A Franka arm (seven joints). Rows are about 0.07 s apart.
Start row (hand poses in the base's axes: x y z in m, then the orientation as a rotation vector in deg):
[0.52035 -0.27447 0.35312 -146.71 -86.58 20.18]
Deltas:
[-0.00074 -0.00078 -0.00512 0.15 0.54 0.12]
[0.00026 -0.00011 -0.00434 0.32 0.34 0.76]
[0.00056 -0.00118 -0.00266 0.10 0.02 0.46]
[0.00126 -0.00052 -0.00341 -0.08 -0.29 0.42]
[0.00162 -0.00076 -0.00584 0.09 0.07 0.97]
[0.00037 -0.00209 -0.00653 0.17 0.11 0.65]
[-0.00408 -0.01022 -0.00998 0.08 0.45 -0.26]
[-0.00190 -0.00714 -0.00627 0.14 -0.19 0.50]
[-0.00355 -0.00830 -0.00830 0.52 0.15 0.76]
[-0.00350 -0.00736 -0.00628 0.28 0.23 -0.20]
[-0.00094 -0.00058 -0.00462 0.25 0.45 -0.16]
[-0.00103 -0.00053 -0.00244 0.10 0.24 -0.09]
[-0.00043 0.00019 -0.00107 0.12 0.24 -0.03]
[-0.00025 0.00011 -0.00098 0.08 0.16 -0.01]
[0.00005 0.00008 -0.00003 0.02 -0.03 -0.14]
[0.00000 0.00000 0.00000 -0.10 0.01 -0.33]
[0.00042 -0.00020 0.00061 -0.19 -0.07 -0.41]
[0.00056 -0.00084 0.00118 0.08 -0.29 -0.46]
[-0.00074 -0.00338 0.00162 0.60 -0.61 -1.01]
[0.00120 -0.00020 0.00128 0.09 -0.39 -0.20]
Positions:
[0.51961 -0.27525 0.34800 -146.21 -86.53 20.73]
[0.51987 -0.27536 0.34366 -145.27 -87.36 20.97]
[0.52043 -0.27654 0.34100 -144.87 -87.94 20.97]
[0.52169 -0.27706 0.33759 -144.81 -88.61 20.74]
[0.52331 -0.27782 0.33175 -144.04 -89.84 20.87]
[0.52368 -0.27991 0.32522 -143.40 -90.62 20.94]
[0.51960 -0.29013 0.31524 -143.26 -90.10 21.37]
[0.51770 -0.29727 0.30897 -142.92 -90.79 21.09]
[0.51415 -0.30557 0.30067 -141.91 -91.61 20.91]
[0.51065 -0.31293 0.29439 -141.71 -91.21 20.90]
[0.50971 -0.31351 0.28977 -141.38 -90.78 21.19]
[0.50868 -0.31404 0.28733 -141.23 -90.55 21.37]
[0.50825 -0.31385 0.28626 -141.03 -90.39 21.54]
[0.50800 -0.31374 0.28528 -140.89 -90.30 21.66]
[0.50805 -0.31366 0.28525 -140.99 -90.13 21.58]
[0.50805 -0.31366 0.28525 -141.29 -89.72 21.63]
[0.50847 -0.31386 0.28586 -141.75 -89.25 21.65]
[0.50903 -0.31470 0.28704 -142.17 -88.75 21.17]
[0.50829 -0.31808 0.28866 -142.75 -87.55 19.77]
[0.50949 -0.31828 0.28994 -143.03 -87.42 19.20]

